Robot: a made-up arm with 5 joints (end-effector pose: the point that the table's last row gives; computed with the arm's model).
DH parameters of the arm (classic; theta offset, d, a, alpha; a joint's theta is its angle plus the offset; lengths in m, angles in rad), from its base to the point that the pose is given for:
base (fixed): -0.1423 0 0.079 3.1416
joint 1: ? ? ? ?
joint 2: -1.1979 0 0.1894 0
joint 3: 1.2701 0 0.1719 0
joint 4: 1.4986 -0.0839 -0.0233 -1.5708
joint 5: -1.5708 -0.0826 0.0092 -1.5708
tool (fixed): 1.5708 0.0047 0 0
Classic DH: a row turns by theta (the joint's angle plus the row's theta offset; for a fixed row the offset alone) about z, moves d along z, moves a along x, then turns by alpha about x.
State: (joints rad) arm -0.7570 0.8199 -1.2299 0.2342 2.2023
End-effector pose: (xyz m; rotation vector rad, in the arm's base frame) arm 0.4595 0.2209 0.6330 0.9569 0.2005 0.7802
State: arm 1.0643 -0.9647 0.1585 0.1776 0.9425
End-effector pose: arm 0.0554 -0.1398 0.8048 1.5855 -1.3254 0.0440
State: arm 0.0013 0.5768 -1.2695 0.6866 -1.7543
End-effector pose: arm 0.4747 -0.0927 0.7172 -1.3873 -0.0042 -0.0053
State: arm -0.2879 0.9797 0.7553 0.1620 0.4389
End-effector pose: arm 0.2468 -0.0422 0.2641 1.4720 0.7027 -2.0989
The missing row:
joint 1: -0.1423 -0.4733 0.0203 1.5708
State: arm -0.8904 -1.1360 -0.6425 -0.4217 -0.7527
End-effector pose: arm 0.0076 -0.2160 0.8319 -0.5776 -1.1505 -1.6303
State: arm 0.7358 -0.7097 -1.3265 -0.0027 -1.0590
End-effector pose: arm -0.0993 0.0480 0.8715 1.7915 0.7421 2.4270
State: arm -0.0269 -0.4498 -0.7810 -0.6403 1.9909
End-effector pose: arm 0.1148 -0.1022 0.8936 0.8056 -1.6283 1.0791
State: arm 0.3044 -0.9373 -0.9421 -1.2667 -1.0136
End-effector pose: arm -0.1387 -0.0217 0.7714 0.2077 1.3920 2.5053
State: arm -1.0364 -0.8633 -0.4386 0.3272 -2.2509
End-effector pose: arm 0.1560 -0.0487 0.8895 -0.2609 -1.1951 0.4726
